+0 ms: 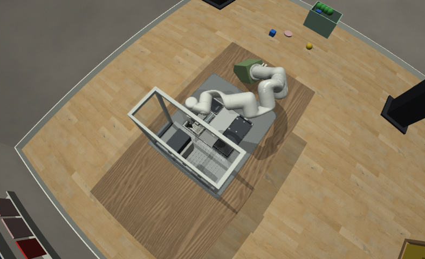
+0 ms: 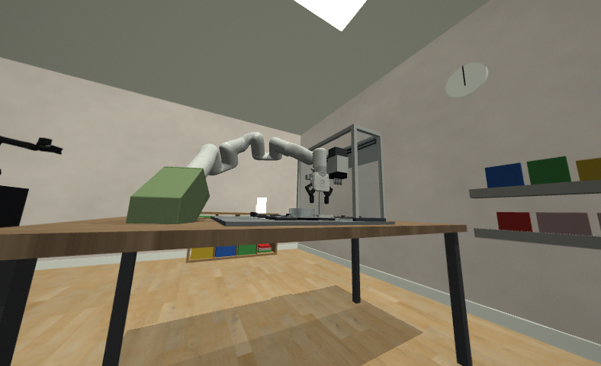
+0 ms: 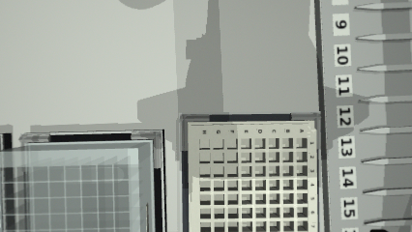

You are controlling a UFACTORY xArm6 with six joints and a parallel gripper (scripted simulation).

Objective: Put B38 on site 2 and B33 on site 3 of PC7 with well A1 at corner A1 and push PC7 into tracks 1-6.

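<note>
The white 96-well plate lies 70 mm below my hand. Round my hand: nest s1 (220 mm behind, 30 mm to the right, 90 mm below); then deep-well block (110 mm behind, 20 mm to the right, 60 mm below); then dark 384-well plate (20 mm behind, 260 mm to the left, 80 mm below).
</note>
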